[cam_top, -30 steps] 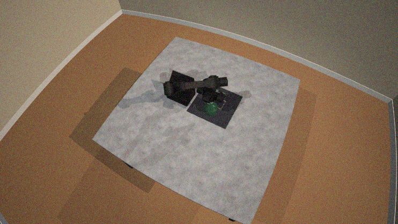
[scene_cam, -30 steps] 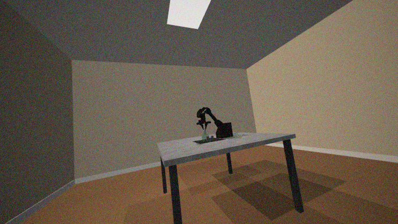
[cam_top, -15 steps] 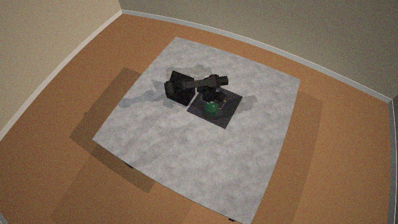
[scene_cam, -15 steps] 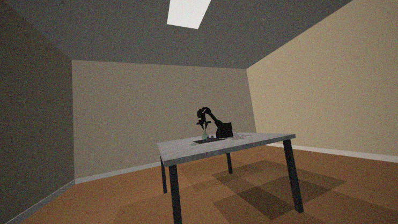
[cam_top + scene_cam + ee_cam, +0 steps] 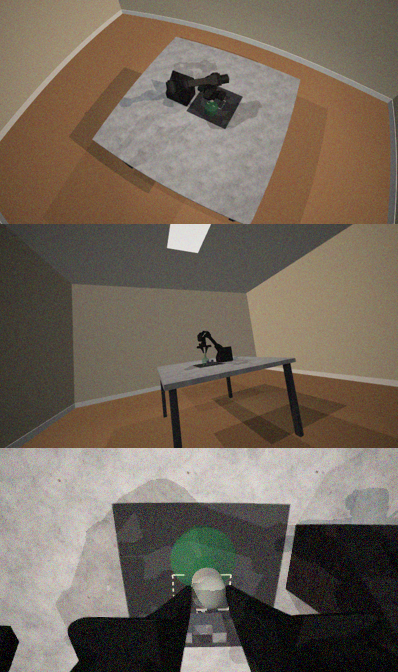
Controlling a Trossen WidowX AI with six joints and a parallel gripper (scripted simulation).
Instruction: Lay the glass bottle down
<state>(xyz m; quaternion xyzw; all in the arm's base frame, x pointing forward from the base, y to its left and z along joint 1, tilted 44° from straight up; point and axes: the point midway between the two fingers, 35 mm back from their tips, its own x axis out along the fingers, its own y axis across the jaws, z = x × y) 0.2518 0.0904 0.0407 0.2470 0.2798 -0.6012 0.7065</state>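
The green glass bottle is 5 cm below my gripper tip. From my gripper tip the other things lie so: dark mat: 1 cm behind, 6 cm to the left, 14 cm below.
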